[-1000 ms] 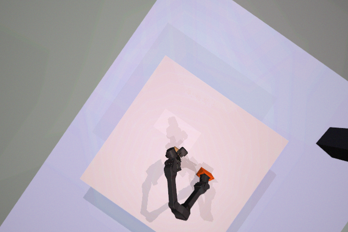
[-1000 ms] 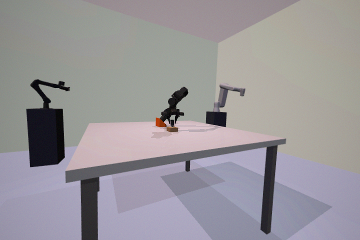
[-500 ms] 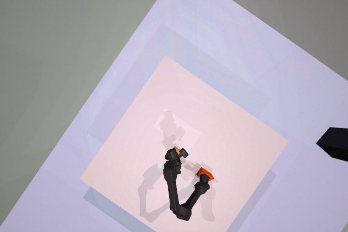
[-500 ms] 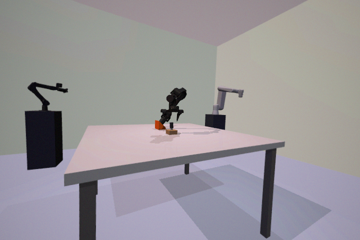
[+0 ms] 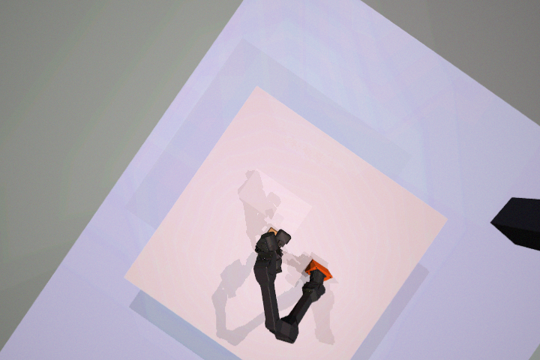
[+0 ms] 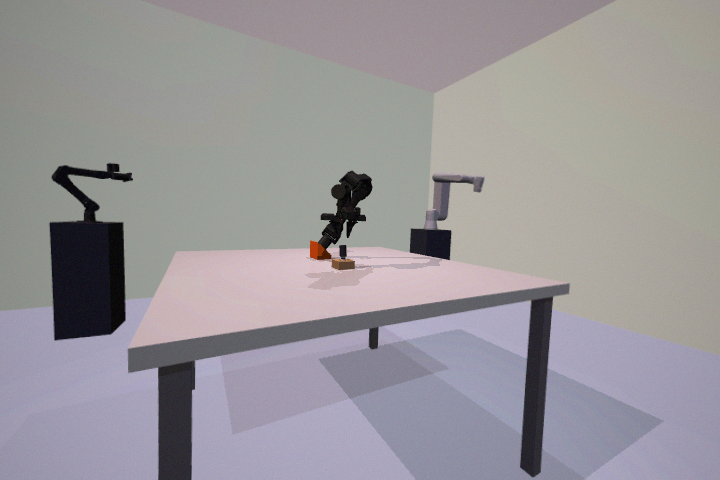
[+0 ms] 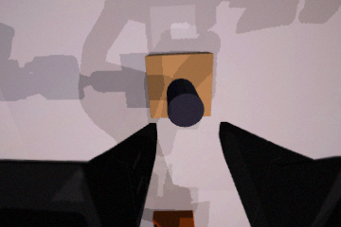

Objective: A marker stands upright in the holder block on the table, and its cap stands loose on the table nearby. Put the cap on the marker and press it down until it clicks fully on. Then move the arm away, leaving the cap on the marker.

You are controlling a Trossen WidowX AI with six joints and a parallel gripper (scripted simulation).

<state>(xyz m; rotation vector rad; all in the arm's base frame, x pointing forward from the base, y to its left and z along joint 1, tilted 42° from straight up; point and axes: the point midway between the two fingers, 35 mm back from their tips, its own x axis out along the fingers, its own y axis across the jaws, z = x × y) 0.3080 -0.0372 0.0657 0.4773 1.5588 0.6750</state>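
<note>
The marker cap is 50 mm below my gripper tip. The rest, counted from my gripper tip: holder block: 110 mm below.
</note>
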